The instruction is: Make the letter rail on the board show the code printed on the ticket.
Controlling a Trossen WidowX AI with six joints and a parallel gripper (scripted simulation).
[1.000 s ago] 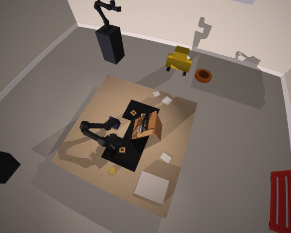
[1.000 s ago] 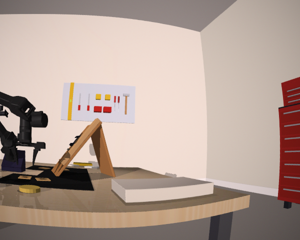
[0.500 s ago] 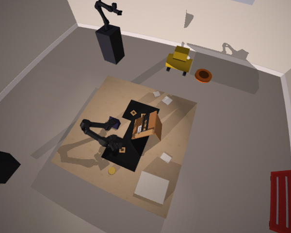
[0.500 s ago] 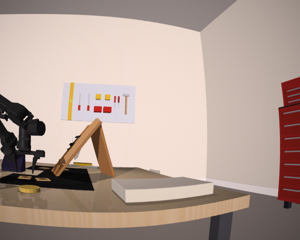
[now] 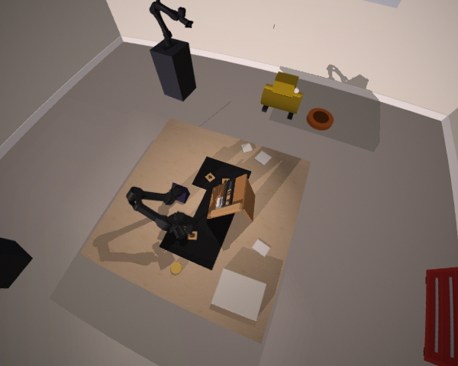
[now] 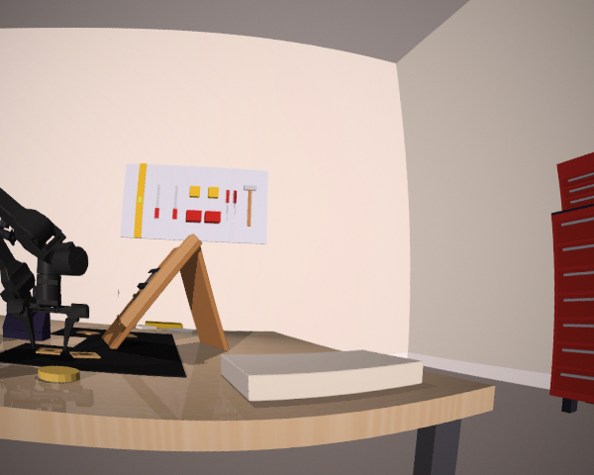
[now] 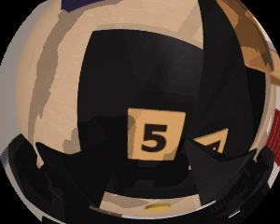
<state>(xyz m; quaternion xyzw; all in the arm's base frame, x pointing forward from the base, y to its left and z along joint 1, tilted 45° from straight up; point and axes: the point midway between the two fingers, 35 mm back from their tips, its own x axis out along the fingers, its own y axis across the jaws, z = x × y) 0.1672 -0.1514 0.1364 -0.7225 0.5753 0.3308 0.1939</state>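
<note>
Now: the white ticket 15 cm ahead of my gripper tip, 27 cm to the left of it and 9 cm above it. From my gripper tip the other things lie so: black mat (4 cm ahead, 23 cm to the left, 1 cm below); white slab (52 cm ahead, 16 cm to the right, 1 cm above).
</note>
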